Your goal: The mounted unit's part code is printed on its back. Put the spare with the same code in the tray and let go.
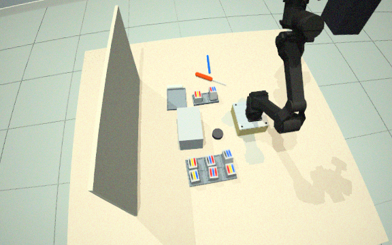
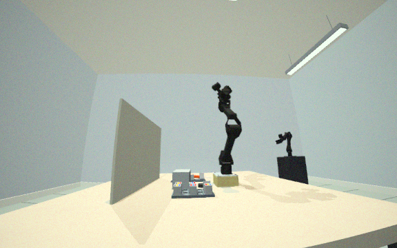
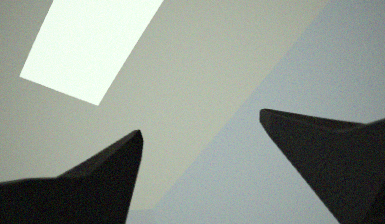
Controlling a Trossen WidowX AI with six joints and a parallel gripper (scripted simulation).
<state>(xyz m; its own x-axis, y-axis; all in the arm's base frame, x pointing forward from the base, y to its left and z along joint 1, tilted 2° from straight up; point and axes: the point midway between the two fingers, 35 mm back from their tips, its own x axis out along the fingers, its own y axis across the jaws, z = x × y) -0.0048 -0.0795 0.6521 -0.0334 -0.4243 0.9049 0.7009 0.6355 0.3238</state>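
The grey spare lies 170 mm ahead of my gripper tip, 100 mm to the right of it and 710 mm below it. Also, from my gripper tip: tall beige panel 550 mm ahead, 80 mm to the left, 530 mm below; then mounted unit 300 mm ahead, 100 mm to the left, 700 mm below; then black puck 180 mm ahead, 110 mm to the left, 750 mm below.
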